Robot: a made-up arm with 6 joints.
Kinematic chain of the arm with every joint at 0, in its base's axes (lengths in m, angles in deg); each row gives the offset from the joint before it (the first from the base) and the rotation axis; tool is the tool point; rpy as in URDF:
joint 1: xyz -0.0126 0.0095 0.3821 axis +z
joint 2: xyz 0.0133 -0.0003 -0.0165 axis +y
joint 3: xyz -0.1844 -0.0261 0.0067 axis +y
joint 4: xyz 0.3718 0.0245 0.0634 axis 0.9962 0 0.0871
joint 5: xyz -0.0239 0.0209 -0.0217 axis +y
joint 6: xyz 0.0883 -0.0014 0.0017 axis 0.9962 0 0.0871
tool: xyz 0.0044 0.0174 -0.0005 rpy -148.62 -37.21 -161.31
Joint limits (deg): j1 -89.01..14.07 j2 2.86..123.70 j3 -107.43..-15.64 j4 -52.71..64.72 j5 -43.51..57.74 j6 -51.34..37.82
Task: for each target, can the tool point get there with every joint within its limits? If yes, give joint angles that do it. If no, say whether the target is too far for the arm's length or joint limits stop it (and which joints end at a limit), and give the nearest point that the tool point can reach.
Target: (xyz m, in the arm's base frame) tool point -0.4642 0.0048 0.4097
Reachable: no: joint limits stop it (at a limit: joint 2, joint 3, joint 5, joint 6) | nearest point -0.4055 0.0054 0.7424 | short by 0.338 m
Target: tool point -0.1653 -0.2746 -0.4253
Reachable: no: too far | nearest point -0.0265 -0.1863 0.0791 | short by 0.531 m
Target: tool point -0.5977 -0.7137 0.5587
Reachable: no: too far | nearest point -0.0685 -0.4756 0.4955 | short by 0.584 m
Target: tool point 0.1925 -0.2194 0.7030
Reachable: yes | joints -44.87 54.49 -79.37 -41.58 16.91 -31.96
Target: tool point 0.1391 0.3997 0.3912
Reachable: no: joint limits stop it (at a limit: joint 1, joint 4, joint 5) | nearest point 0.1957 0.1740 0.3912 | short by 0.233 m
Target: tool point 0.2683 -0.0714 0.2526
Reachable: yes | joints -19.16 69.17 -23.32 -43.05 -18.35 -43.03
